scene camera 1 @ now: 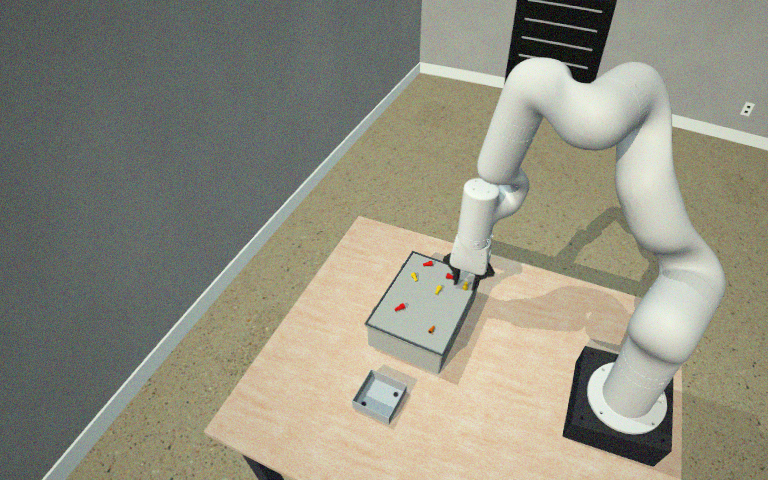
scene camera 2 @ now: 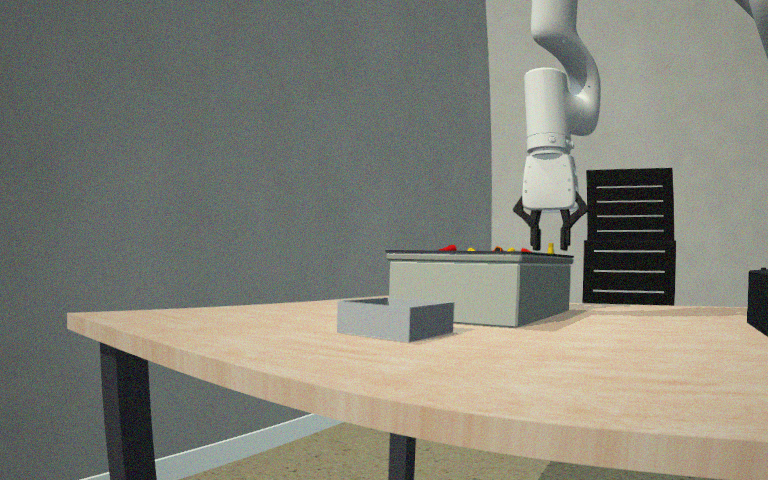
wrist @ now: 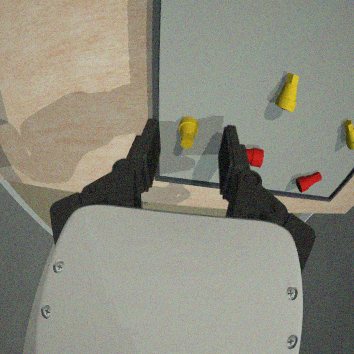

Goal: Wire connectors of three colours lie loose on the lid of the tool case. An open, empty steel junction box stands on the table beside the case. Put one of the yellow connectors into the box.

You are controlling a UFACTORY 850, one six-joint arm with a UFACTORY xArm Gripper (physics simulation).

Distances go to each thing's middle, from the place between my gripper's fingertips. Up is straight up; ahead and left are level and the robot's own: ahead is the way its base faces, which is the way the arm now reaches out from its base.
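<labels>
I find the grey tool case [scene camera 2: 510,289] 6 cm below my hand, 9 cm ahead of it and 8 cm to the left of it. As for the steel junction box [scene camera 2: 406,320], it is 9 cm below my hand, 35 cm to the left of it and 13 cm ahead of it.
</labels>
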